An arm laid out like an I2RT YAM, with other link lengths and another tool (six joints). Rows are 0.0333 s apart.
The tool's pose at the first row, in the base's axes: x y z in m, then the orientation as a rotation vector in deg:
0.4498 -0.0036 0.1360 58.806 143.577 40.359
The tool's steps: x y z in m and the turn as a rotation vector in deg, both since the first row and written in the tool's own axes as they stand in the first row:
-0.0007 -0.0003 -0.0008 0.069 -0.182 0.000
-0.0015 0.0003 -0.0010 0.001 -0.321 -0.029
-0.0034 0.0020 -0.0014 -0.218 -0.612 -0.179
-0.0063 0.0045 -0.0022 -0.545 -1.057 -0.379
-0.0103 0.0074 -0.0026 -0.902 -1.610 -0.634
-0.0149 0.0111 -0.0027 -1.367 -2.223 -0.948
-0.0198 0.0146 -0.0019 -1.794 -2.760 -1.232
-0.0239 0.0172 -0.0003 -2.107 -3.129 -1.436
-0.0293 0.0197 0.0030 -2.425 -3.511 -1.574
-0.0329 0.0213 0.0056 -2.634 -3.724 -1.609
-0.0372 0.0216 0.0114 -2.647 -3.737 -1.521
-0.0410 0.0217 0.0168 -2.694 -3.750 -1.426
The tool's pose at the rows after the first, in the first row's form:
0.4497 -0.0045 0.1366 58.849 143.464 40.153
0.4505 -0.0048 0.1372 58.801 143.315 40.130
0.4525 -0.0053 0.1387 58.557 142.987 40.146
0.4555 -0.0061 0.1411 58.227 142.481 40.170
0.4596 -0.0073 0.1435 57.825 141.883 40.138
0.4648 -0.0084 0.1463 57.317 141.188 40.173
0.4704 -0.0095 0.1482 56.854 140.571 40.223
0.4754 -0.0104 0.1488 56.518 140.137 40.276
0.4821 -0.0117 0.1482 56.268 139.667 40.344
0.4867 -0.0125 0.1474 56.173 139.373 40.431
0.4925 -0.0136 0.1433 56.284 139.325 40.462
0.4978 -0.0146 0.1394 56.392 139.255 40.535

